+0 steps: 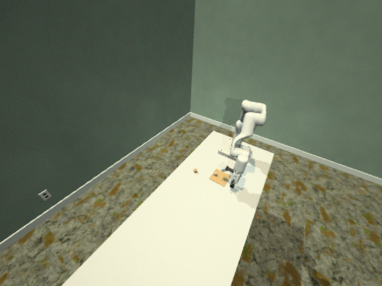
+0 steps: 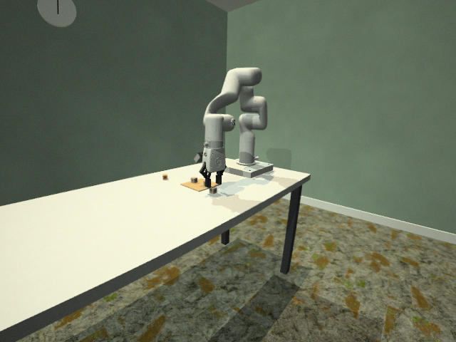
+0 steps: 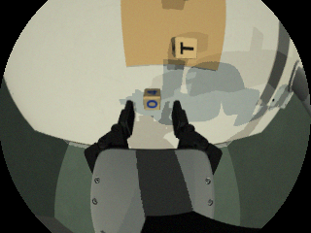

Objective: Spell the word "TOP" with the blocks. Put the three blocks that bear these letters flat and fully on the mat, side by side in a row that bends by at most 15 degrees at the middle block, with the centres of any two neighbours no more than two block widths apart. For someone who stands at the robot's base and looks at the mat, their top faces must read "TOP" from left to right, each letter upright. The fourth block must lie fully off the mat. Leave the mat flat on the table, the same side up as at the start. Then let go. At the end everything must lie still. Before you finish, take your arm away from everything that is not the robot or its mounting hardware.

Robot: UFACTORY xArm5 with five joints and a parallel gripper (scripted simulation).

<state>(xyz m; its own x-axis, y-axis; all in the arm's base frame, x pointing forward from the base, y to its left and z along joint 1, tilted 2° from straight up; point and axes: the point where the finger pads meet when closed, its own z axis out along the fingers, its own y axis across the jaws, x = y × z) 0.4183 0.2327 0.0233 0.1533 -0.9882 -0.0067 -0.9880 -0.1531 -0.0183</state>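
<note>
My hand is 13 cm to the left of the tan mat, 5 cm above it and 1 cm past it.
</note>
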